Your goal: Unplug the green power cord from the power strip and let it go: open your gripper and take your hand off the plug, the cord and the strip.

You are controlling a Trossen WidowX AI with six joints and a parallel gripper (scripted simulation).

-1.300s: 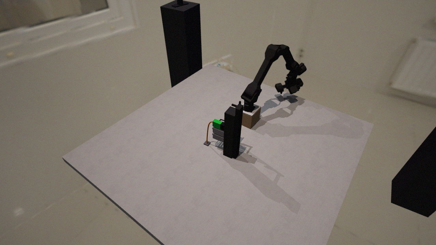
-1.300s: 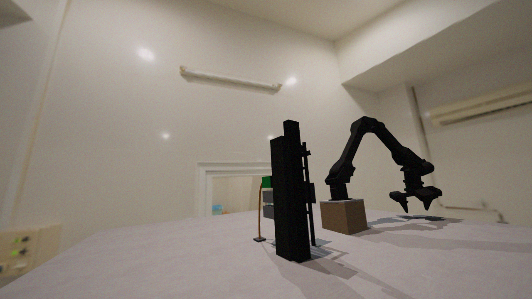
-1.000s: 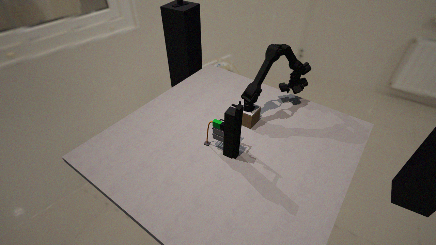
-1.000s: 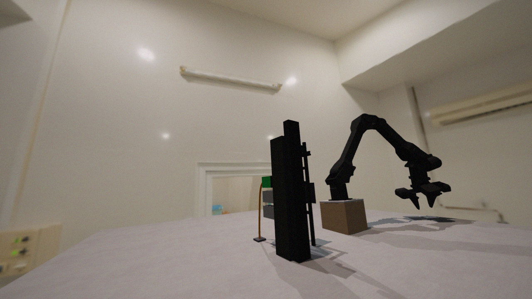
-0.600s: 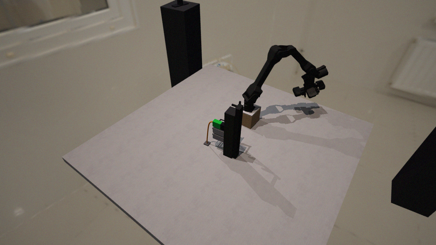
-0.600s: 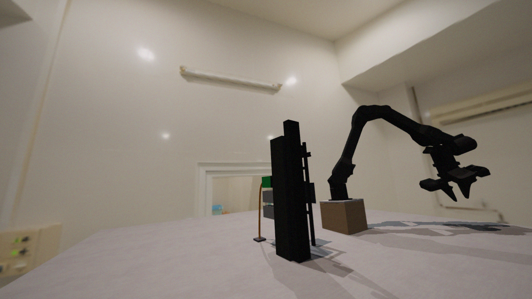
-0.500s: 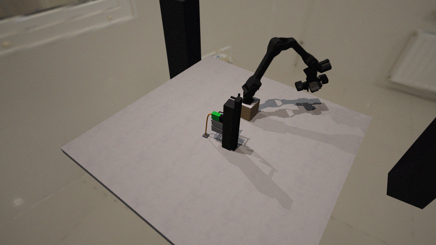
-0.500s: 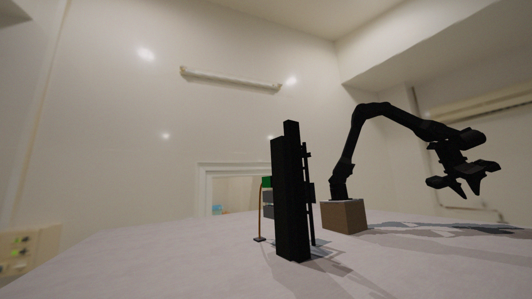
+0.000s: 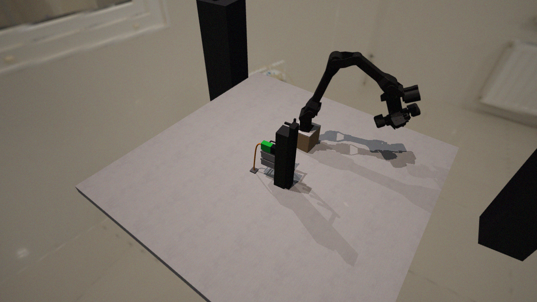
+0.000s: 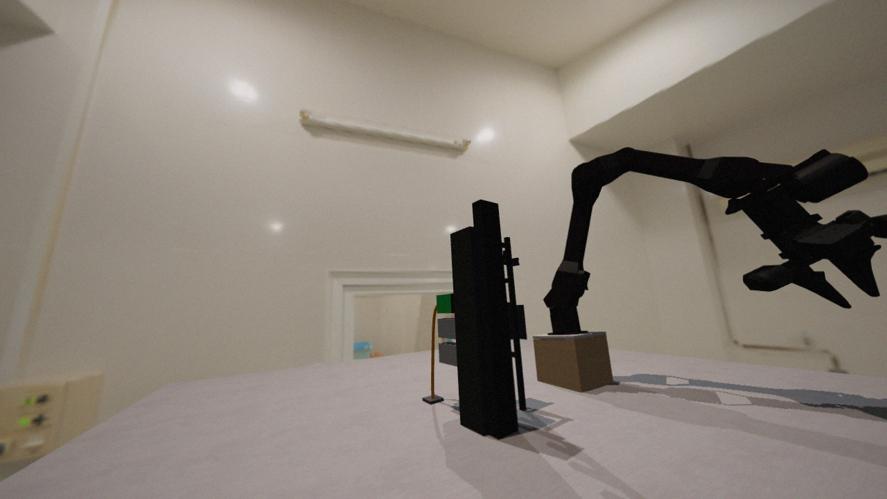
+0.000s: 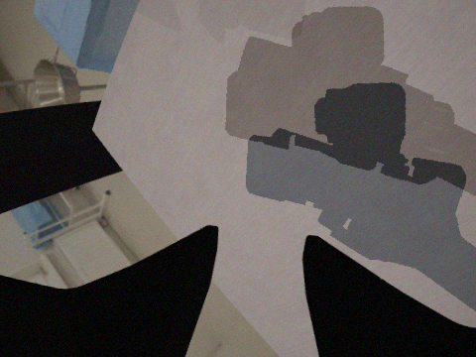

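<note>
My gripper tip is now 45 cm short of the green plug, 43 cm to the left of it and 4 cm below it. Round my gripper tip: thin black rack: 37 cm to the right, 37 cm ahead; then black power strip: 46 cm ahead, 36 cm to the right; then tower: 46 cm ahead, 34 cm to the right, 2 cm above.
</note>
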